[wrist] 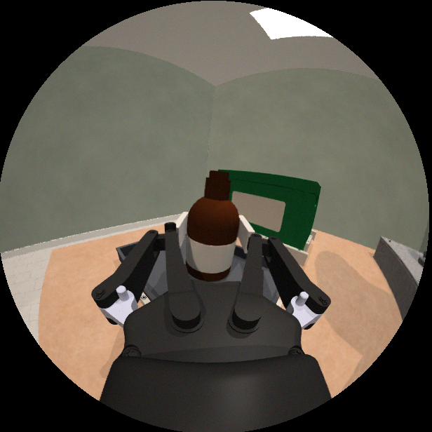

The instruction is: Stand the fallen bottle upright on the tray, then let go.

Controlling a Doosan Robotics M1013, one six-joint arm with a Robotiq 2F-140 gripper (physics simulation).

Scene:
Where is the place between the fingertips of my gripper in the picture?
212, 221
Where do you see a brown bottle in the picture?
212, 222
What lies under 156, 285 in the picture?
A dark grey tray.

